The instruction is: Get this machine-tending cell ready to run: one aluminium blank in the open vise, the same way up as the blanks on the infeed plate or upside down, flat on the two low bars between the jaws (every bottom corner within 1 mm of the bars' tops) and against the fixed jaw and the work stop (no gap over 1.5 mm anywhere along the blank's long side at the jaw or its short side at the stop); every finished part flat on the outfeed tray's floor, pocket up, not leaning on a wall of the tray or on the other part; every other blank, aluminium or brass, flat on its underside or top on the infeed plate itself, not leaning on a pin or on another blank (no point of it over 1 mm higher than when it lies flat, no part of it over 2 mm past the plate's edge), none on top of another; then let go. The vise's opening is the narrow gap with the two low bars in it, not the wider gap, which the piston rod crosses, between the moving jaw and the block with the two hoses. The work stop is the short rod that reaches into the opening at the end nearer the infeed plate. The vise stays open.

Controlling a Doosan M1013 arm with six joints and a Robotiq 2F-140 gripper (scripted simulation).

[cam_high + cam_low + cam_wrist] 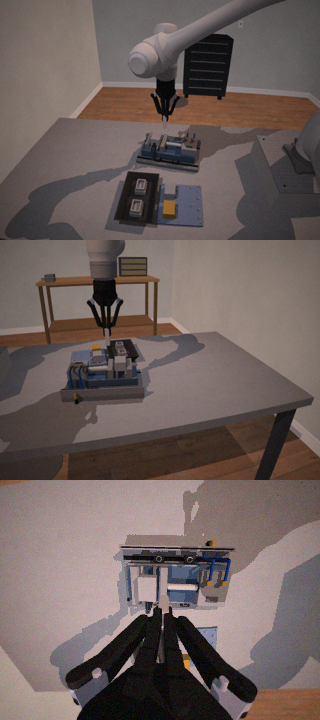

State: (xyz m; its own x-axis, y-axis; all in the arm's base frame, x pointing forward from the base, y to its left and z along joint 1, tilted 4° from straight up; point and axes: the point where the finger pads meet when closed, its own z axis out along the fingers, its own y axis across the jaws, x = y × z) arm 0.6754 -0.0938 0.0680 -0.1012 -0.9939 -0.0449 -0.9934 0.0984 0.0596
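The blue vise is 20 mm behind my hand and 170 mm below it. Also, from my hand: brass blank 50 mm behind, 330 mm to the left, 180 mm below; aluminium blank 50 mm behind, 240 mm to the left, 180 mm below; infeed plate 90 mm behind, 280 mm to the left, 210 mm below.
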